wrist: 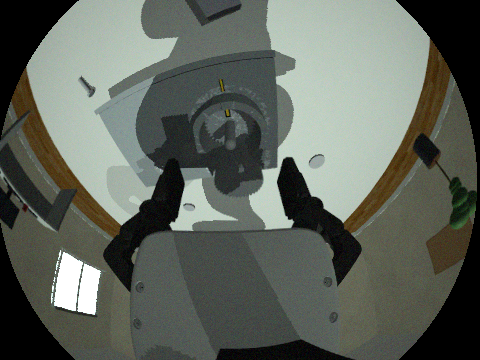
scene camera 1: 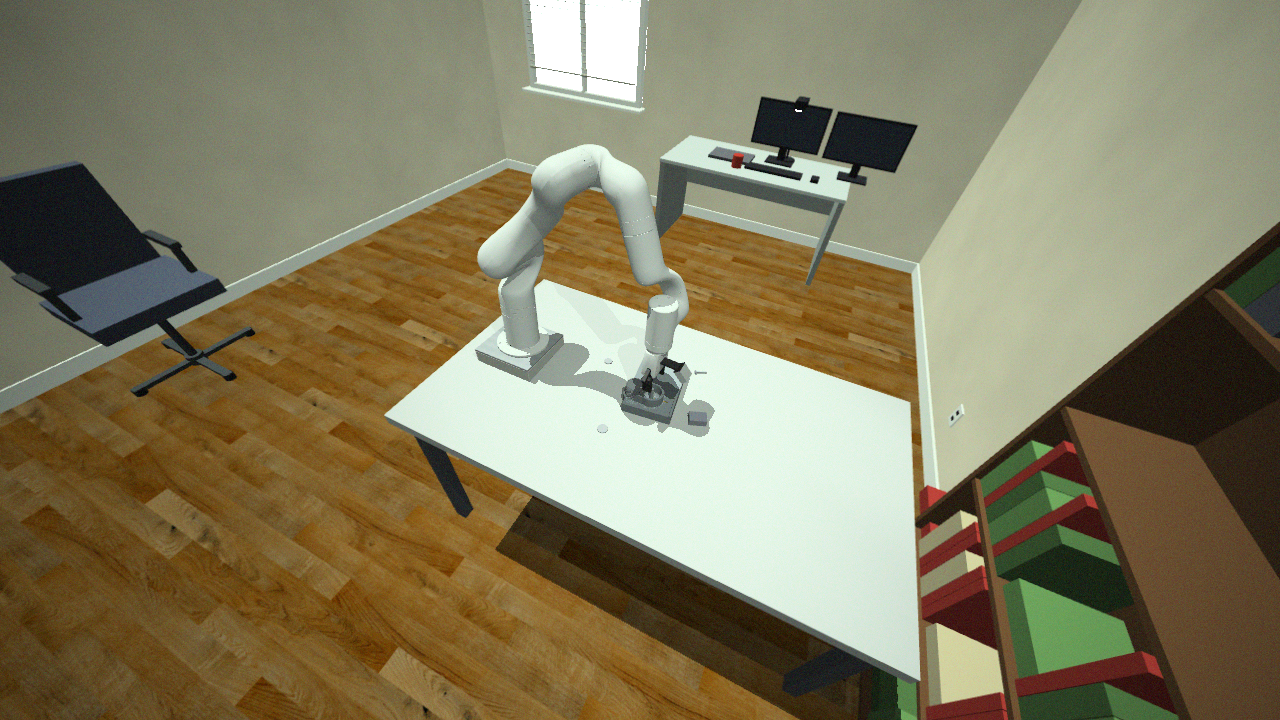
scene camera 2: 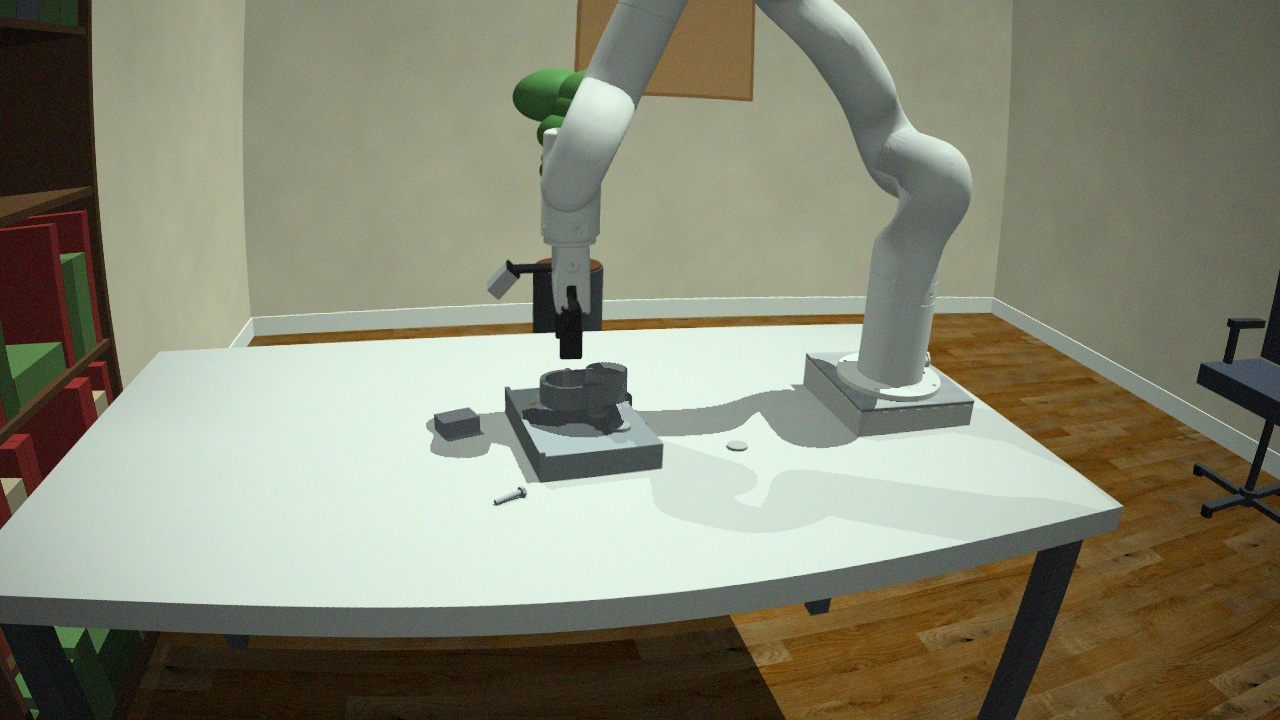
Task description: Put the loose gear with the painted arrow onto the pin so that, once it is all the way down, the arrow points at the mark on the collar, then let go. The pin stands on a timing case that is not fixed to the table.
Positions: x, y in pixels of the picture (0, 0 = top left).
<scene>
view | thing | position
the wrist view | my gripper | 230, 169
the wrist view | grey timing case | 152, 120
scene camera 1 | my gripper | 653, 381
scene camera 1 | grey timing case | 661, 409
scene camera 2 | my gripper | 568, 348
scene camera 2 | grey block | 464, 421
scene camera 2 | grey timing case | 576, 446
</scene>
